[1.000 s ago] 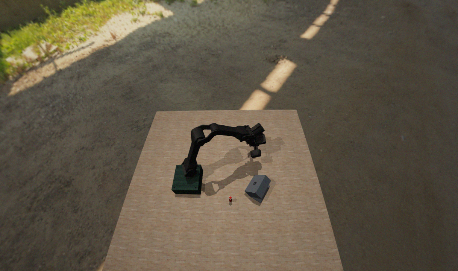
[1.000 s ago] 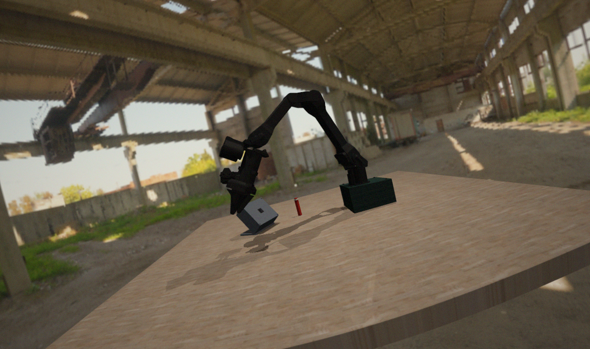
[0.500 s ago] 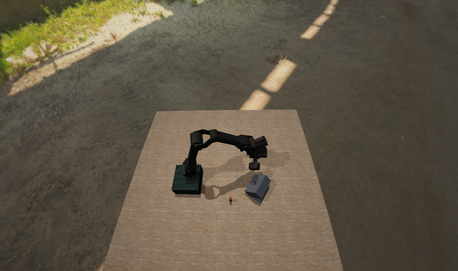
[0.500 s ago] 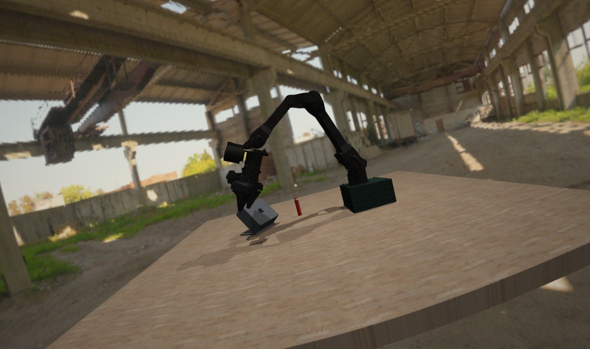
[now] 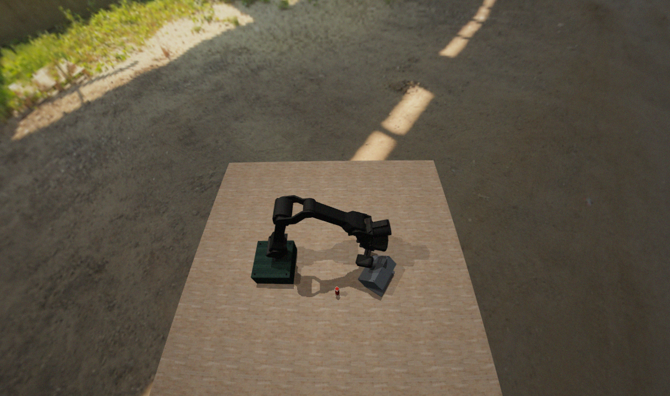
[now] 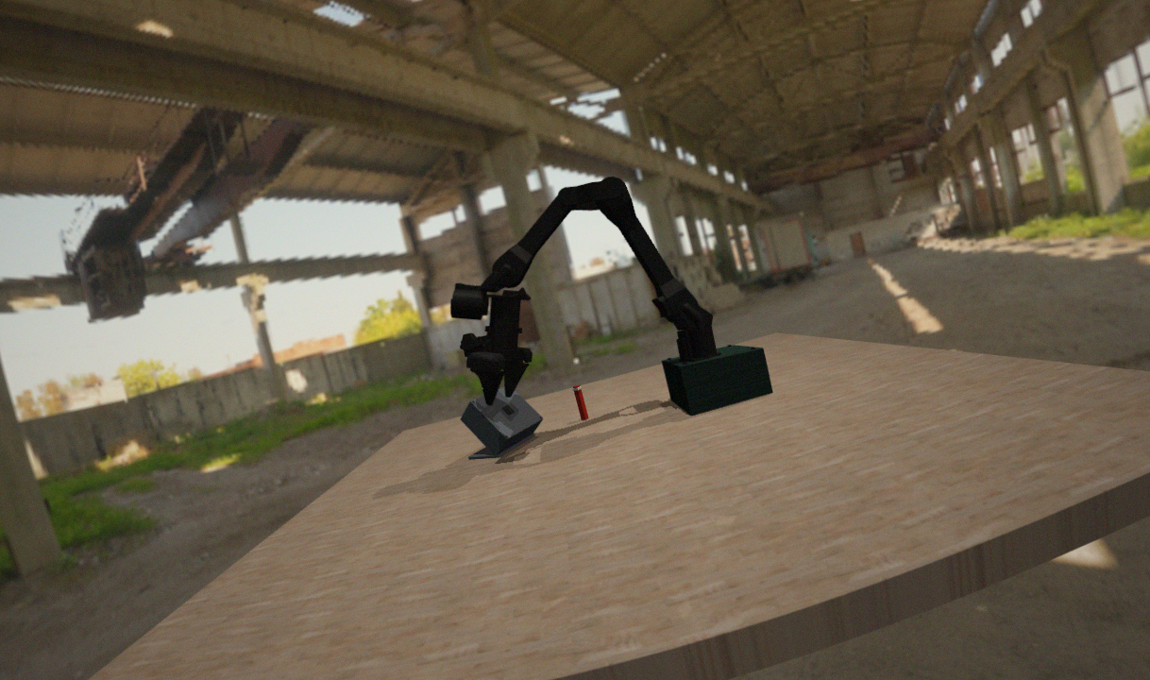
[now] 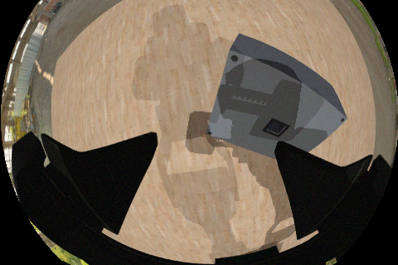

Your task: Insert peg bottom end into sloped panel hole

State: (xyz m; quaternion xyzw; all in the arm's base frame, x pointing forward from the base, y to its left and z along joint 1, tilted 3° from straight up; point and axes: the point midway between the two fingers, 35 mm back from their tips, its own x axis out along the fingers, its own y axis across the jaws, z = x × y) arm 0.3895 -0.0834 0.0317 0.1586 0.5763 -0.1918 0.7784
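The red peg lies 18 cm behind my gripper tip, 11 cm to the right of it and 5 cm below it. Round my gripper tip: grey sloped panel (7 cm to the right, 5 cm below).
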